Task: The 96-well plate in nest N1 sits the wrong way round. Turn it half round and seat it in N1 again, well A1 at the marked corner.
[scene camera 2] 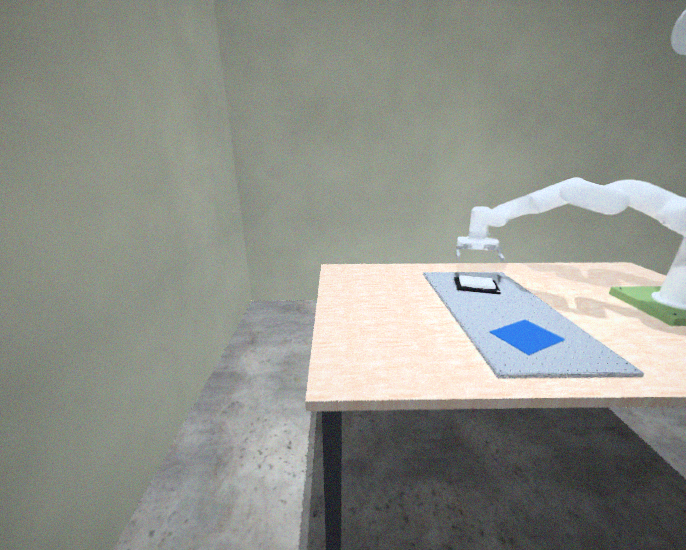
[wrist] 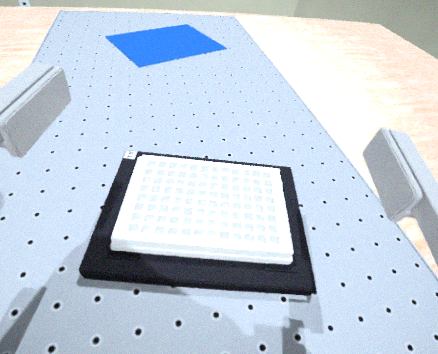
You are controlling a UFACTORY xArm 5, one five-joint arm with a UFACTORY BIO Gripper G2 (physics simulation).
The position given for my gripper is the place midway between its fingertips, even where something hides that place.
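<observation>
White 96-well plate (wrist: 180, 207). Black nest (wrist: 154, 269). Flat blue square (wrist: 148, 47). My gripper (wrist: 223, 111).
</observation>
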